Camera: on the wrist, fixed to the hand. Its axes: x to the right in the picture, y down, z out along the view.
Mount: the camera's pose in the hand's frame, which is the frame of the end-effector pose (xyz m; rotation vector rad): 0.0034 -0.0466 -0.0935 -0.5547 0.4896 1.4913
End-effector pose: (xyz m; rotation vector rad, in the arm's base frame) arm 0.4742 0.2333 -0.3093 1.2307 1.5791 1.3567
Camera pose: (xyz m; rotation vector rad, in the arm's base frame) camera 0.3763 0.2083 -0.3360 -1.5259 -0.1265 -2.4521
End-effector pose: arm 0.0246 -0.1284 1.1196 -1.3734 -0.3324 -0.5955
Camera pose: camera -0.0105 -0.2242 1.1423 -1.5118 1.2665 0.2934
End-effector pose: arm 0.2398 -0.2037 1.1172 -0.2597 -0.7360 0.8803
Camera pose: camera 0.3330 -0.2223 1.0736 -1.5893 -0.1932 1.8788
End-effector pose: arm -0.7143 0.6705 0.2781 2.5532 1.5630 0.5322
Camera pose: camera -0.7845 0.6864 0.3539 2.6612 -0.7543 1.4332
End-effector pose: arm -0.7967 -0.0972 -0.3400 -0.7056 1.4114 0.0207
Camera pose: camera -0.8597 -0.1786 -0.3221 0.0851 2.1445 1.5243
